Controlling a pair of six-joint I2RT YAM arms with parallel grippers.
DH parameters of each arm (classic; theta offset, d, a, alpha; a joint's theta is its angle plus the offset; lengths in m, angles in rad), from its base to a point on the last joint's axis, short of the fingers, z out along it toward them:
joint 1: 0 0.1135 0.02 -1.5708
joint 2: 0 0 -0.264 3.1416
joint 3: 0.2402 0 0.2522 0
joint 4: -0.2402 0 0.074 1.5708
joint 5: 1.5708 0 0 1.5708
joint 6: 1.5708 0.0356 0 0
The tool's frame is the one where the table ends.
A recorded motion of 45 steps. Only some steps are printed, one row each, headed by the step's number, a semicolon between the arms.
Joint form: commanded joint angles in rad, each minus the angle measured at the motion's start. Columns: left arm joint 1, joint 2, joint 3, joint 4, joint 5, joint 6; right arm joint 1, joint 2, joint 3, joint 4, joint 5, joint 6.
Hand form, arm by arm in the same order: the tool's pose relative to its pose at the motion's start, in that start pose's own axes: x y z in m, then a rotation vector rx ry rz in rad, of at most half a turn. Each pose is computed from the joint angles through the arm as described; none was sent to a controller.
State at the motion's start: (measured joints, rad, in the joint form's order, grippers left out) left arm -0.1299 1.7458 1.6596 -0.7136 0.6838 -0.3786; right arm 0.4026 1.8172 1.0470 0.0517 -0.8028 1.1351
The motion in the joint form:
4: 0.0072 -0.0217 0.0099 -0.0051 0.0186 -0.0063; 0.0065 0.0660 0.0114 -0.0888 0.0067 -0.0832
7: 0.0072 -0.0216 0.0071 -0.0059 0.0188 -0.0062; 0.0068 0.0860 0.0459 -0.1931 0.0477 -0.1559
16: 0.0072 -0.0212 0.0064 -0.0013 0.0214 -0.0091; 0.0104 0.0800 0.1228 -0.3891 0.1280 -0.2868
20: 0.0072 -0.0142 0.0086 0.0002 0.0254 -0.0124; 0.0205 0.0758 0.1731 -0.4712 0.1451 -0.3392
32: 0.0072 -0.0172 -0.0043 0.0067 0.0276 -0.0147; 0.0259 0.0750 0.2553 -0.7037 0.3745 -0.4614
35: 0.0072 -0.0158 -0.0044 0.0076 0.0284 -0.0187; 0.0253 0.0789 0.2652 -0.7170 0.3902 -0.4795
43: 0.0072 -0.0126 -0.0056 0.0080 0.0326 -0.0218; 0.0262 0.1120 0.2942 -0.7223 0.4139 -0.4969
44: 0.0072 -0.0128 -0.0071 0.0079 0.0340 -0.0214; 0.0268 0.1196 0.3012 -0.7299 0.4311 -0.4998
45: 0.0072 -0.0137 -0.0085 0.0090 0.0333 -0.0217; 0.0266 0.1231 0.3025 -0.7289 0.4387 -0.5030
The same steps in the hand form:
4: -0.0016 -0.0066 -0.0103 0.0213 -0.0169 0.0067; -0.0010 -0.0230 0.0134 0.0927 0.0455 0.0165
7: -0.0010 -0.0060 -0.0099 0.0205 -0.0142 0.0044; -0.0026 -0.0274 0.0153 0.1685 0.0459 0.0047
16: -0.0013 -0.0060 -0.0096 0.0239 -0.0157 0.0038; -0.0022 -0.0179 0.0100 0.2842 0.0425 -0.0575
20: -0.0019 -0.0046 -0.0077 0.0267 -0.0118 -0.0016; -0.0007 -0.0063 0.0086 0.3119 0.0572 -0.0989
32: -0.0001 -0.0031 -0.0066 0.0278 -0.0085 -0.0060; 0.0009 -0.0012 -0.0019 0.5634 -0.0028 -0.1632
35: -0.0002 -0.0027 -0.0061 0.0283 -0.0077 -0.0104; -0.0001 -0.0006 -0.0022 0.5796 -0.0046 -0.1789
43: -0.0001 -0.0017 -0.0049 0.0311 -0.0032 -0.0161; -0.0062 -0.0021 0.0034 0.6032 -0.0093 -0.1951
44: 0.0002 -0.0015 -0.0047 0.0320 -0.0017 -0.0165; -0.0073 -0.0029 0.0043 0.6211 -0.0147 -0.1968
45: 0.0004 -0.0015 -0.0048 0.0315 -0.0024 -0.0165; -0.0081 -0.0037 0.0048 0.6275 -0.0181 -0.2004

